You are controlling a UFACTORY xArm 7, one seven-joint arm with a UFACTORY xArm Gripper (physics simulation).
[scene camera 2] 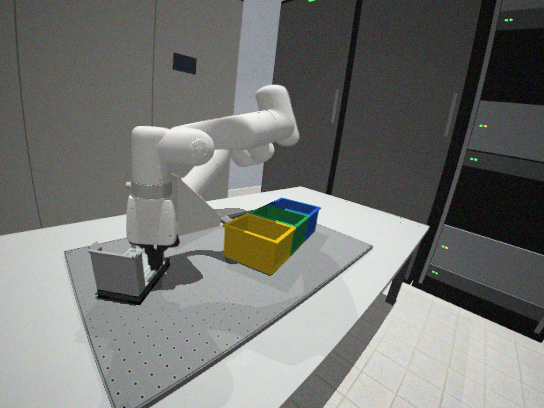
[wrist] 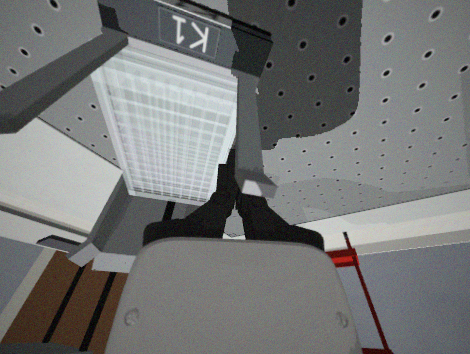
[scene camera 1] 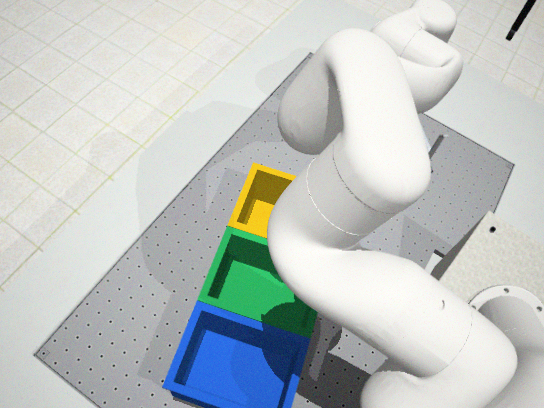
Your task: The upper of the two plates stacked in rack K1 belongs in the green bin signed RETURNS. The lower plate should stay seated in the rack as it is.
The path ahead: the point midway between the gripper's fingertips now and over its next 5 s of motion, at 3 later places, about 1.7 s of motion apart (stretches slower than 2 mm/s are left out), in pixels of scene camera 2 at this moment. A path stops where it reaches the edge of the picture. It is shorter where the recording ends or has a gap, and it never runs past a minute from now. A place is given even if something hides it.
The gripper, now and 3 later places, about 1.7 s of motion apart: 156, 267; 153, 264; 159, 264; 105, 260
